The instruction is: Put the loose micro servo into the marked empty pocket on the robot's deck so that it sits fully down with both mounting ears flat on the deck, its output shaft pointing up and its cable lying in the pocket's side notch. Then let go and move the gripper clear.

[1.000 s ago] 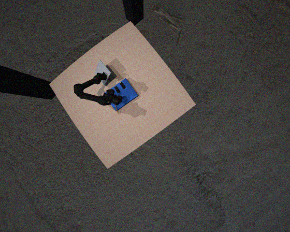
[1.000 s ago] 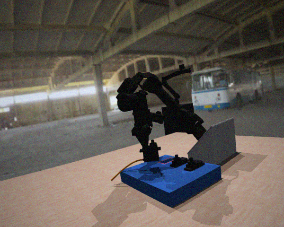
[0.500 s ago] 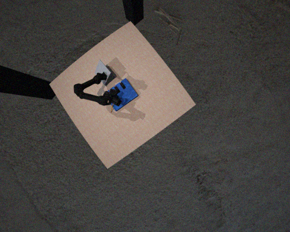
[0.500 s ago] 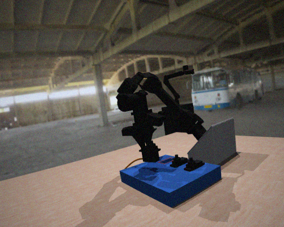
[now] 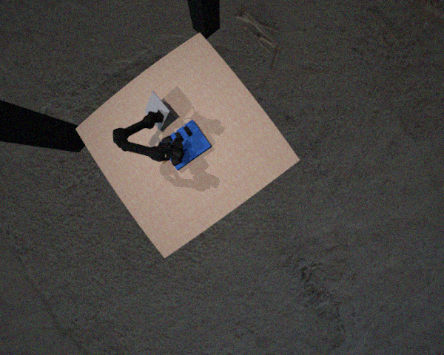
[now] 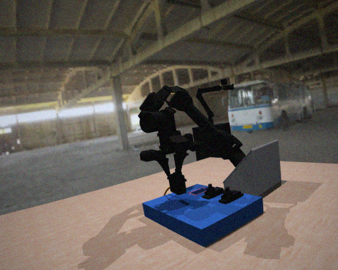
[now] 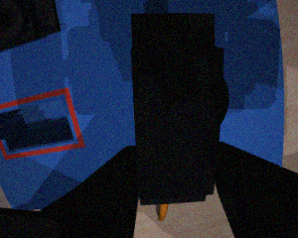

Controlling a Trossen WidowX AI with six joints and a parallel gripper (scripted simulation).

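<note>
Now: gripper tip 100 mm above the blue deck, 70 mm to the right of it and 20 mm short of it.
</note>
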